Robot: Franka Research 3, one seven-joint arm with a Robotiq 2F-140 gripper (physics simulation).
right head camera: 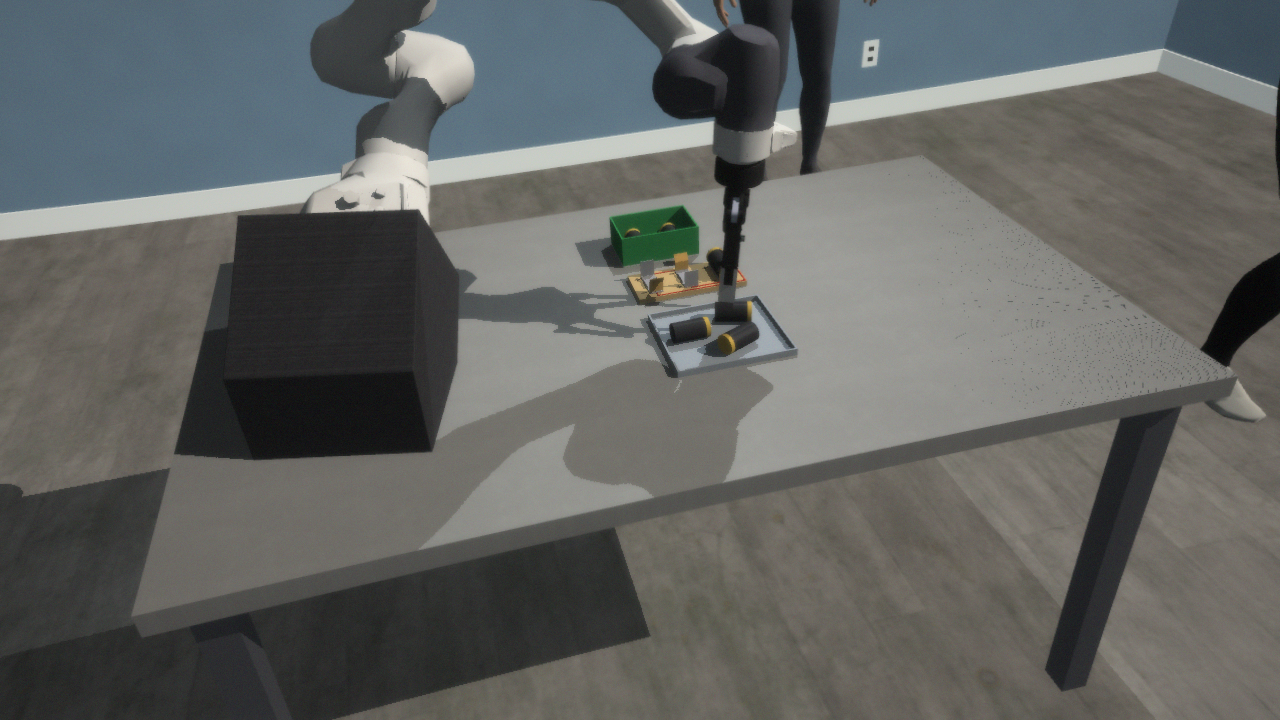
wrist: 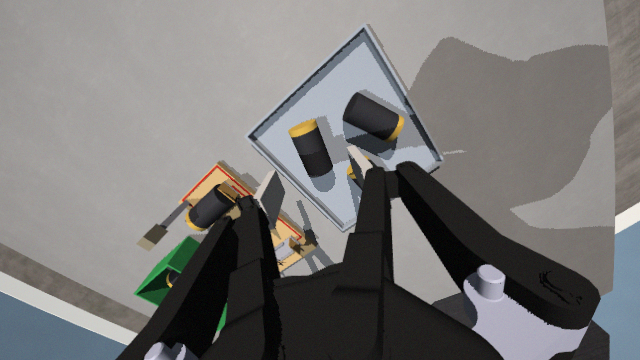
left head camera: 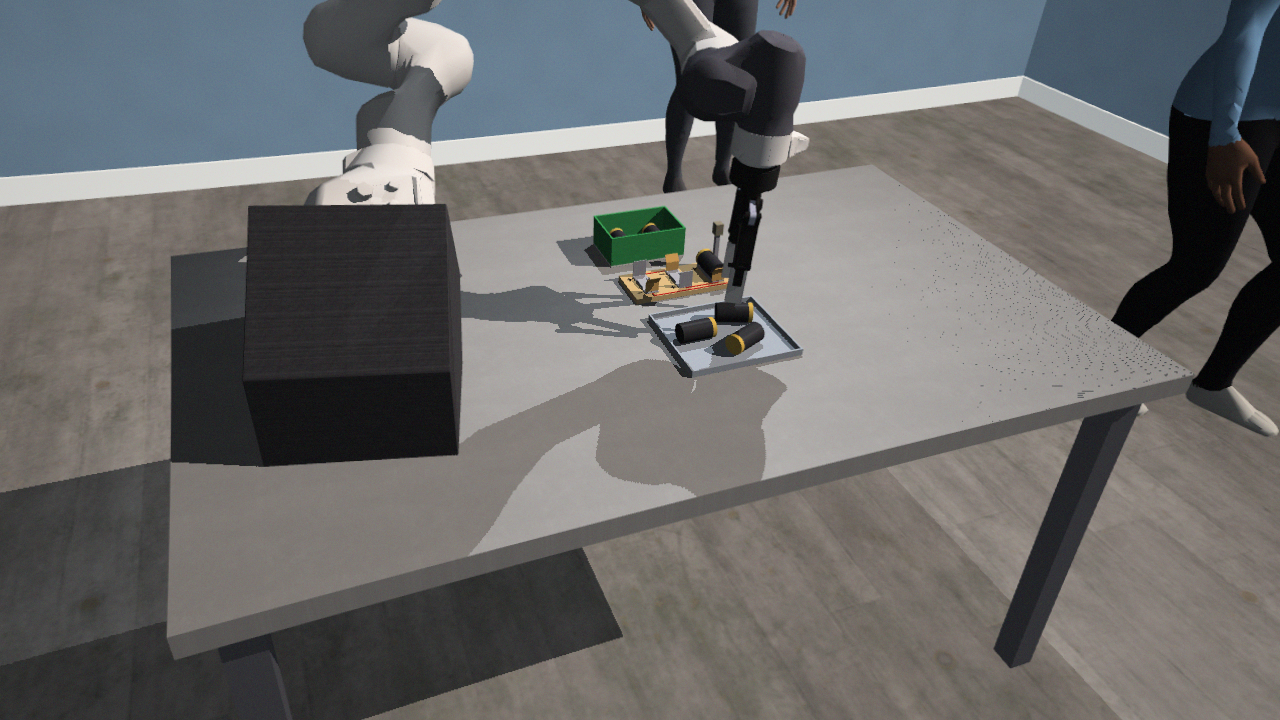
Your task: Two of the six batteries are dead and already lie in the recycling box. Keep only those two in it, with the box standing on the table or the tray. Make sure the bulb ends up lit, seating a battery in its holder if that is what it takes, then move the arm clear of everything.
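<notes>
My gripper (left head camera: pixel 735 288) (right head camera: pixel 726 288) (wrist: pixel 314 170) is part-way open and empty, above the gap between tray and holder board. The grey tray (left head camera: pixel 746 362) (right head camera: pixel 733 362) (wrist: pixel 307 79) holds three black batteries with yellow ends: one at the back (left head camera: pixel 733 312) (right head camera: pixel 733 311) (wrist: pixel 311 148), one at the front (left head camera: pixel 744 338) (right head camera: pixel 738 338) (wrist: pixel 372 117), one at the left (left head camera: pixel 696 330) (right head camera: pixel 690 329), mostly hidden by a finger in the wrist view. The holder board (left head camera: pixel 680 291) (wrist: pixel 204 184) bears one battery (left head camera: pixel 709 263) (wrist: pixel 207 209). The green recycling box (left head camera: pixel 640 243) (right head camera: pixel 655 243) shows two batteries inside. No lit bulb is discernible.
A large dark block (left head camera: pixel 349 304) (right head camera: pixel 326 304) stands at the table's left. A tan block (left head camera: pixel 717 228) (wrist: pixel 152 236) on a thin stalk rises by the board's right end. A second pale arm (left head camera: pixel 393 116) (right head camera: pixel 393 116) stands behind the dark block. People stand beyond the table.
</notes>
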